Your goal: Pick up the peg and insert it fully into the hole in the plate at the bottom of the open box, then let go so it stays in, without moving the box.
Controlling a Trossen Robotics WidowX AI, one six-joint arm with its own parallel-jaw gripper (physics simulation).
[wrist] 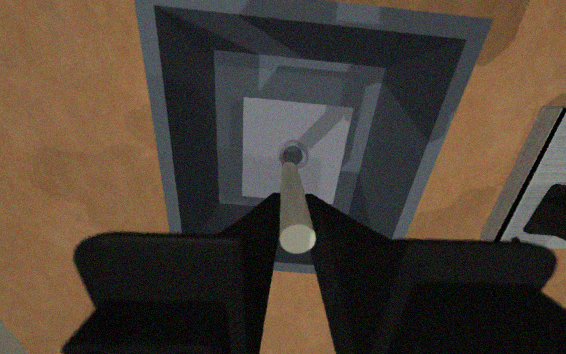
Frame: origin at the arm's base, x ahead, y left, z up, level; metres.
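Where they show: gripper, fingertip midpoint: (pixel 291 200); arm's base, origin of the base link: (pixel 561 211).
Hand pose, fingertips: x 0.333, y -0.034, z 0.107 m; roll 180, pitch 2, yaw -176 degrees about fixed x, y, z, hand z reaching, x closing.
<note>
Each offset is from my fingertips to the centre of the thing. "pt": to the spot under its first point. Level surfaces: height alone.
The gripper (pixel 295 200) is shut on the peg {dx +0.000, dy -0.003, dz -0.004 m} (pixel 294 200), a pale grey-green cylinder that points away from the camera, its near round end toward the viewer. The open box {pt dx +0.087, dy -0.032, dz -0.031 m} (pixel 162 120) is blue-grey with dark inner walls, and the gripper and peg are over its near part. A light square plate {dx -0.002, dy -0.008, dz -0.094 m} (pixel 265 125) lies at the bottom of the box. The round hole (pixel 293 154) with a ring around it is near the plate's middle. The peg's far end appears just at the near edge of the hole in this view; its height above the plate cannot be told.
The box stands on an orange-brown mottled surface {dz -0.129 m} (pixel 75 100), and its walls rise around the plate on all sides. A metallic grey object (pixel 525 170) with a dark part shows at the right edge. A grey corner (pixel 7 342) shows at the lower left.
</note>
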